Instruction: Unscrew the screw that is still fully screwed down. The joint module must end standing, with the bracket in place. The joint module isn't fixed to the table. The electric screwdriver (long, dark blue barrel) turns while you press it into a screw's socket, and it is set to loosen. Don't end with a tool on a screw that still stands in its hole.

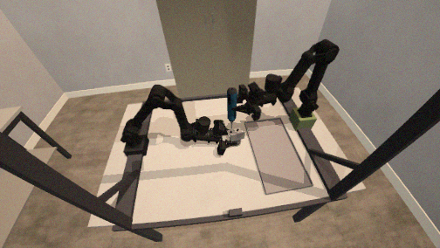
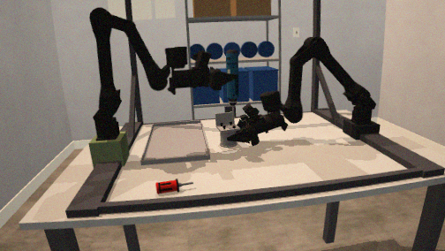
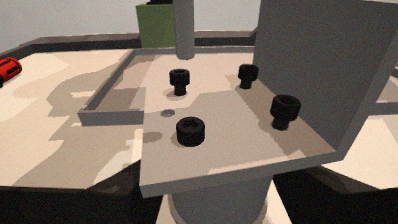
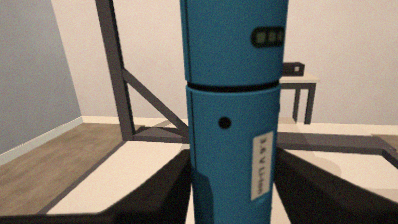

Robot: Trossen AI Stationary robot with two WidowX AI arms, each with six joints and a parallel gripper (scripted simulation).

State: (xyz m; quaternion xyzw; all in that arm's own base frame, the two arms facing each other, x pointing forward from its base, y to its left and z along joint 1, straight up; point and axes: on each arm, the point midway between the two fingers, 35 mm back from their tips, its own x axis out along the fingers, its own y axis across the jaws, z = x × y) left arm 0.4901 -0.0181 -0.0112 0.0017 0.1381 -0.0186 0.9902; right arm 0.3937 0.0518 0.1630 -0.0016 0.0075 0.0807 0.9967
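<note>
My left gripper is now 3 cm to the left of the joint module and 1 cm above it. The rest, counted from my left hand: red-handled hand screwdriver: 29 cm ahead, 23 cm to the right, 3 cm below; then shallow grey tray: 21 cm to the right, 10 cm behind, 3 cm below; then grey L-shaped bracket: 3 cm to the right, 3 cm above.
</note>
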